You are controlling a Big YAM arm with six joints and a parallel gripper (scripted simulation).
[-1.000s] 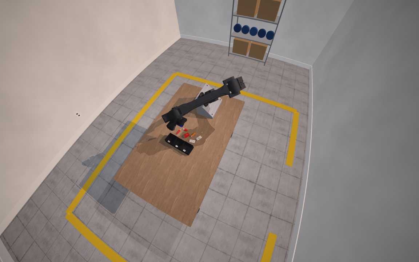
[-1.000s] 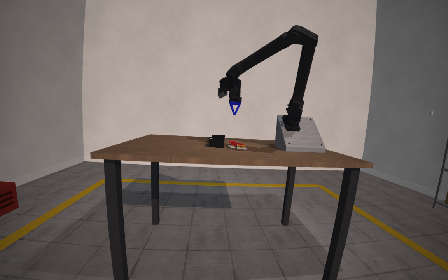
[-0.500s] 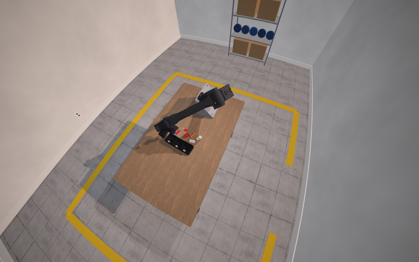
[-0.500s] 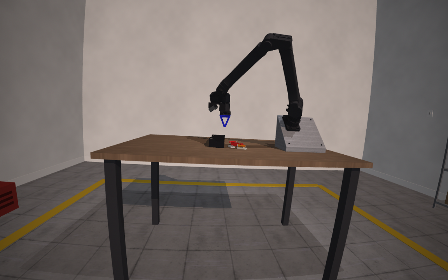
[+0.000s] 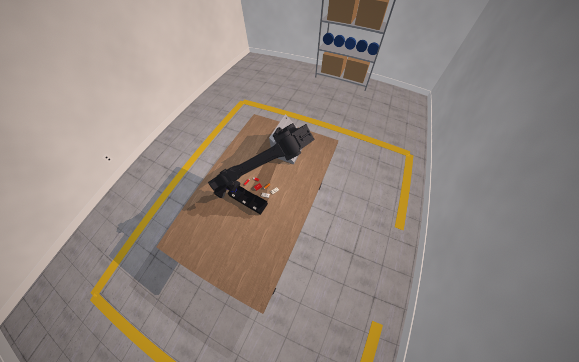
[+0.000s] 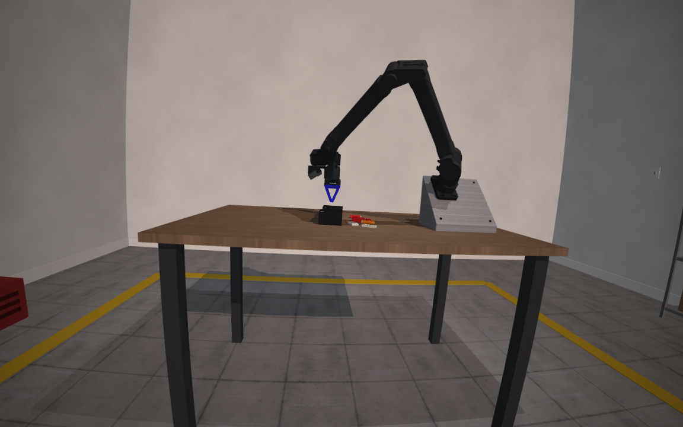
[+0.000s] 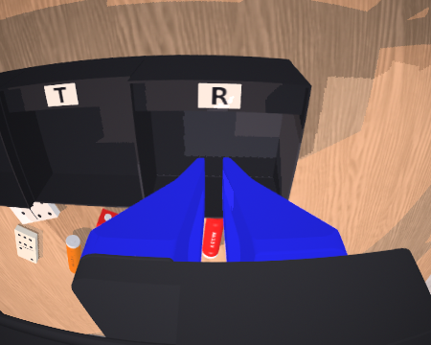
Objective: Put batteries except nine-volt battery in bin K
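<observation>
Now: the black bin 8 cm to the left of my hand and 5 cm below it. Also, from my hand: red nine-volt battery: 10 cm behind, 9 cm to the left, 6 cm below; red USB stick: 15 cm behind, 6 cm to the left, 7 cm below; red cylindrical battery: 11 cm behind, 1 cm to the left, 7 cm below.
</observation>
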